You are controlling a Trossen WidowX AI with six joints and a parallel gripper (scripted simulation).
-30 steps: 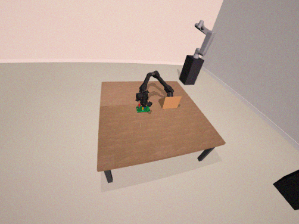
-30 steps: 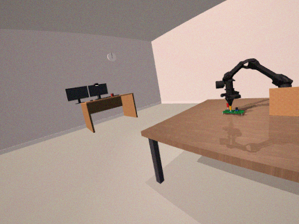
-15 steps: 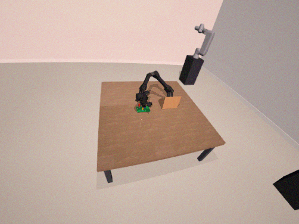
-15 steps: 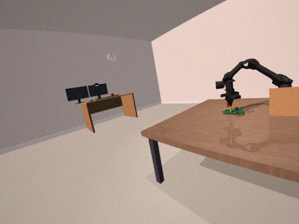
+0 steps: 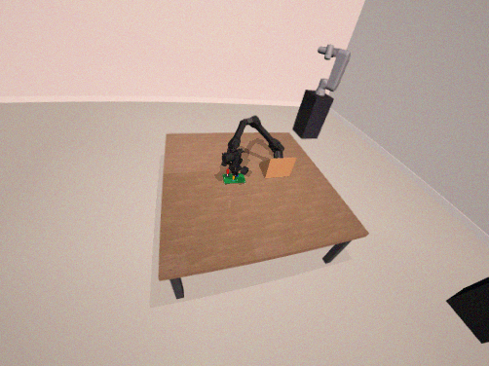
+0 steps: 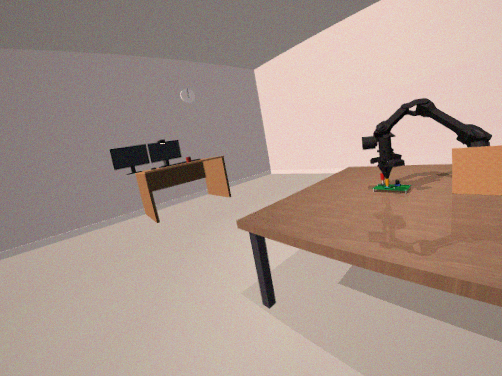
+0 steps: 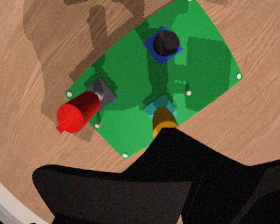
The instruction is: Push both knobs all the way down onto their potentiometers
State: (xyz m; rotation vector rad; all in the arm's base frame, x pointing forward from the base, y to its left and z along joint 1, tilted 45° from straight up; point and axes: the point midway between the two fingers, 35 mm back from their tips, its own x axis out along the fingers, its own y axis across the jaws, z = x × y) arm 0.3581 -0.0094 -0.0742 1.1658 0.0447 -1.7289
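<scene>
Right now my gripper tip is 10 mm above the yellow knob. Also, from my gripper tip: red knob 50 mm to the right, 30 mm ahead.
</scene>
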